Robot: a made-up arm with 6 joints.
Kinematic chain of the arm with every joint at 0, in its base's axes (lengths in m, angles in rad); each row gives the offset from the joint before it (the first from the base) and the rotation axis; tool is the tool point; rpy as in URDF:
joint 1: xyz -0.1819 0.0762 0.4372 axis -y
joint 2: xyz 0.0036 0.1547 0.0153 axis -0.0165 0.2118 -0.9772
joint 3: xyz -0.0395 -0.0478 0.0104 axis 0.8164 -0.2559 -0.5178
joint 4: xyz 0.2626 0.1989 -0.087 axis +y
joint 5: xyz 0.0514 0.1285 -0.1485 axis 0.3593 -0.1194 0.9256
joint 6: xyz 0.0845 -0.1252 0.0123 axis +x
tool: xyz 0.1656 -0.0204 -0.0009 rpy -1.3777 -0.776 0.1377
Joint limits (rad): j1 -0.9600..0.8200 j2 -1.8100..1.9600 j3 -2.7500..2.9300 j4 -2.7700..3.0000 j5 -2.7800..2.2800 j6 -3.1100..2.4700
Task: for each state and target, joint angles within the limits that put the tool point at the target. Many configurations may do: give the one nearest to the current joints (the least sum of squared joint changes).
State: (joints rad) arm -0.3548 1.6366 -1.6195 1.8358 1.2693 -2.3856
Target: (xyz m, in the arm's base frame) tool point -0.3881 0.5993 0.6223
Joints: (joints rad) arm -0.7201 1.8392 -1.8765 2.4328 0.5528 -2.3646
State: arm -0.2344 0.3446 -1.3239 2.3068 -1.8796 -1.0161
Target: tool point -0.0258 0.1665 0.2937
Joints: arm 0.2144 0.7658 -0.7638 2.3175 -1.4865 -0.9696
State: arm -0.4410 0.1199 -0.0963 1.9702 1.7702 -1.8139
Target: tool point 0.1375 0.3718 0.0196
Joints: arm -0.6020 0.9858 0.2661 2.0916 1.6524 -1.8442
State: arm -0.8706 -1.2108 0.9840 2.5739 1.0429 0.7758
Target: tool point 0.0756 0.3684 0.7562
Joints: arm -0.9600 -0.9060 1.4367 2.7523 0.9225 0.7787
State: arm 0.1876 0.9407 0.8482 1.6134 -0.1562 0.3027
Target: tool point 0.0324 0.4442 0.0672
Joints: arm -0.2170 0.4503 0.3619 1.5171 0.4449 0.3323
